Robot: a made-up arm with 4 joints.
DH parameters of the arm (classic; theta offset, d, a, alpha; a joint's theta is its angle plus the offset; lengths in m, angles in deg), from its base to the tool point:
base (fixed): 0 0.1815 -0.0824 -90
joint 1: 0 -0.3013 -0.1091 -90
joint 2: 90 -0.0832 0.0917 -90
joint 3: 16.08 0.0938 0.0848 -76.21
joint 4: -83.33 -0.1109 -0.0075 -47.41
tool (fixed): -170.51 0.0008 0 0
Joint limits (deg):
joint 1: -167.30..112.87
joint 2: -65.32..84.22
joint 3: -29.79..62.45
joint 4: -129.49..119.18
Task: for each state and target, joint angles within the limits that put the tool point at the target. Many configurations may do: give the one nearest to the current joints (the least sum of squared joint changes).
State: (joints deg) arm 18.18 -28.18 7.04 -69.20
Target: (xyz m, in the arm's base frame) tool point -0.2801 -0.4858 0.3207
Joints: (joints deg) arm 30.37 18.97 6.51 -69.95
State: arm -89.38 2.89 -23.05 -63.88
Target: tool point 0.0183 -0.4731 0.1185
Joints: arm -128.49 -20.94 -27.90 -64.32
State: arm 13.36 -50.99 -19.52 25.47
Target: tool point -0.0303 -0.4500 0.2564
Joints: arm -13.46 -65.27 26.54 23.67
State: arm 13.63 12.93 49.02 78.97
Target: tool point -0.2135 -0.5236 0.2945
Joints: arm 23.69 -2.53 23.78 76.94
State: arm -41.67 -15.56 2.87 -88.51
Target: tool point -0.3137 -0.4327 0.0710
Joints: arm -20.33 28.08 -15.69 -89.34
